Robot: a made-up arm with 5 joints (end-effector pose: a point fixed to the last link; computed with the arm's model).
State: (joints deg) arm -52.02 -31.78 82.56 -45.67 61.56
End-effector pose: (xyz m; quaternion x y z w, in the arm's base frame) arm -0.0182 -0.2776 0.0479 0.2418 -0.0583 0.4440 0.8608
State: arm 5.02 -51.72 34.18 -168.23 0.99
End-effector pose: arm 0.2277 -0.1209 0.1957 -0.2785 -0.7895 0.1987 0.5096
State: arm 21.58 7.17 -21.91 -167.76 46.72
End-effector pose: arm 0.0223 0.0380 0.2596 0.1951 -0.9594 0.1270 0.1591
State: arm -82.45 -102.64 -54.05 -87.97 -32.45
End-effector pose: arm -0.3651 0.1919 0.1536 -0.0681 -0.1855 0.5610 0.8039
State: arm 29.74 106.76 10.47 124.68 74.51
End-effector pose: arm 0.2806 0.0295 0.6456 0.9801 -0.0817 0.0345 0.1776
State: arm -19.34 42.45 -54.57 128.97 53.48
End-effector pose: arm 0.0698 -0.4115 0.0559 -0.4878 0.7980 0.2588 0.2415
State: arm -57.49 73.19 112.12 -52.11 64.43
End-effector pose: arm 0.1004 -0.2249 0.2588 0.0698 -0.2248 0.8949 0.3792
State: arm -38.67 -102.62 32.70 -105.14 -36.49
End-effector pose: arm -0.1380 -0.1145 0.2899 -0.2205 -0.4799 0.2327 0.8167
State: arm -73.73 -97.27 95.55 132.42 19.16
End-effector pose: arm -0.6683 -0.5347 0.2518 -0.6642 0.4751 -0.5618 0.1322
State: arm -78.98 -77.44 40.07 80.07 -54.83
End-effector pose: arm -0.2247 -0.6473 0.1988 0.9254 -0.2717 -0.1532 0.2154
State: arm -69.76 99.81 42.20 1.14 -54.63
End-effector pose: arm 0.0415 -0.5942 0.5697 -0.2882 -0.0132 -0.9471 0.1404
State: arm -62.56 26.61 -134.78 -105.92 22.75
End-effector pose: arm 0.5507 -0.5562 0.0159 0.7486 0.1028 -0.2523 0.6044
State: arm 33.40 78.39 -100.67 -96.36 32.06
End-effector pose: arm -0.2165 0.4935 0.2900 0.1739 0.7976 0.4591 0.3505
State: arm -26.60 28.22 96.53 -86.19 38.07
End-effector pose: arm 0.2811 -0.0915 0.3048 0.3177 -0.4010 0.6261 0.5884
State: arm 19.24 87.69 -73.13 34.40 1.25
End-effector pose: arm 0.3004 0.3882 0.0265 0.6685 0.5415 -0.5041 0.0759
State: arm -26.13 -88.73 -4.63 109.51 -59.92
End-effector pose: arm 0.1068 -0.2760 0.0307 0.7450 0.4944 -0.2419 0.3768
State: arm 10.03 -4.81 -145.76 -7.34 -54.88
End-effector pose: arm 0.4327 -0.4182 -0.3405 0.6958 -0.0095 -0.7020 0.1515
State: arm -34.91 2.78 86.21 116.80 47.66
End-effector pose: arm 0.4352 -0.8376 0.1912 -0.2236 -0.3073 -0.7029 0.6013
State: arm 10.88 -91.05 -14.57 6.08 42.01
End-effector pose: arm -0.3595 -0.4814 0.1990 -0.0394 0.5854 0.7803 0.2165
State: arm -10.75 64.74 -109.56 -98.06 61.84
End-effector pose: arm 0.2354 0.3124 0.3110 0.4424 0.7534 0.3554 0.3323
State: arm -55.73 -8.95 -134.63 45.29 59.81
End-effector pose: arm -0.2286 -0.8356 -0.0302 -0.6432 0.7241 -0.2083 0.1364
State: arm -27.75 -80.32 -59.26 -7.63 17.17
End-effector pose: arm -0.5219 -0.3875 0.0246 -0.1191 0.5159 0.7529 0.3908
